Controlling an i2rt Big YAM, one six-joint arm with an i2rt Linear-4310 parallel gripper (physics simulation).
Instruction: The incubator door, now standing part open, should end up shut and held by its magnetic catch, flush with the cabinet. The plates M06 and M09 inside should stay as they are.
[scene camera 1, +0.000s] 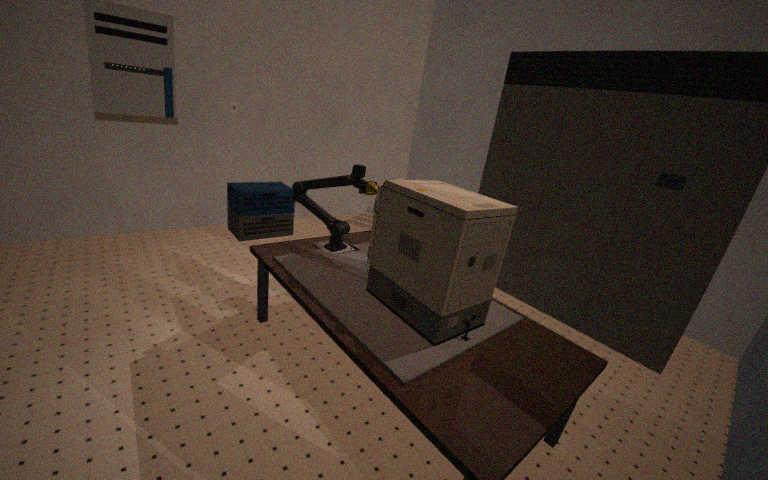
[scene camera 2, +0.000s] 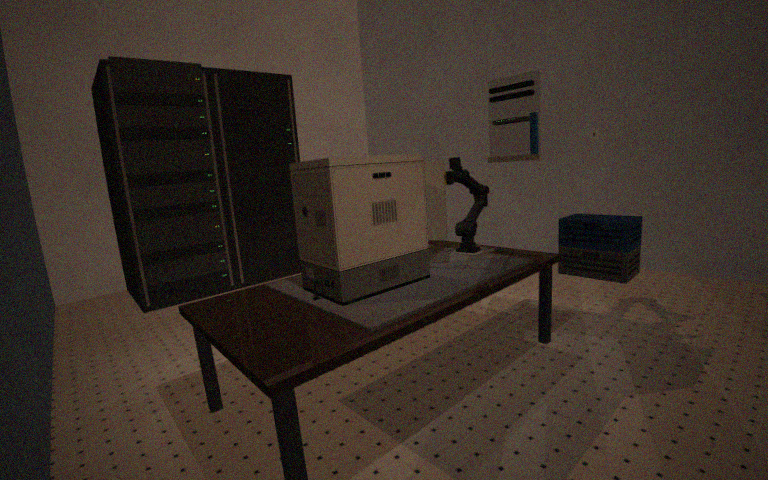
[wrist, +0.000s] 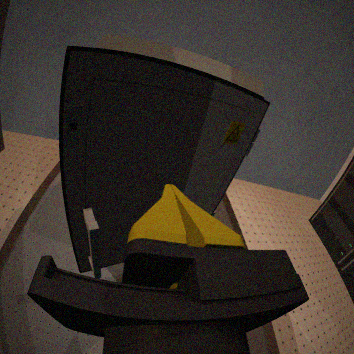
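Pixels of known places: gripper, fingertip midpoint: (wrist: 167, 190); arm's base, link origin: (scene camera 1: 335, 247) (scene camera 2: 468, 250).
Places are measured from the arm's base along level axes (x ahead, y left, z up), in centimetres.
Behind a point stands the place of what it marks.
Note:
The incubator cabinet (scene camera 1: 416, 243) {x 75.4, y -27.5, z 35.6 cm} (scene camera 2: 376, 217) {x 82.4, y 3.9, z 31.3 cm} is a beige box on a grey base. Its door (scene camera 2: 436, 206) {x 39.4, y 4.7, z 30.4 cm} (wrist: 135, 140) {x 38.9, y -0.1, z 42.5 cm} stands part open, sticking out past the cabinet's edge on the arm's side in scene camera 2. In the wrist view it is a dark upright panel with a yellow warning label at its right and a pale handle (wrist: 90, 220) {x 35.1, y 4.3, z 33.0 cm} at lower left. My gripper (scene camera 1: 374, 188) {x 30.3, y -2.2, z 42.9 cm} (scene camera 2: 446, 177) {x 30.3, y -2.2, z 42.9 cm} (wrist: 167, 190) {x 30.3, y -2.2, z 42.9 cm} is shut and empty, its yellow fingertips together in front of the door. Whether they touch it I cannot tell. Plates M06 and M09 are hidden.
The cabinet stands on a grey mat (scene camera 1: 334, 294) {x 43.1, y -37.6, z 0.1 cm} (scene camera 2: 373, 316) {x 103.7, y 17.8, z 0.4 cm} on the brown table (scene camera 1: 498, 396) {x 123.8, y -34.4, z -1.2 cm} (scene camera 2: 254, 333) {x 133.0, y -10.2, z -1.2 cm}. The arm's base is at the table's far end. A dark server rack (scene camera 2: 210, 169) and a blue and grey crate (scene camera 1: 260, 198) (scene camera 2: 600, 232) stand beyond the table.

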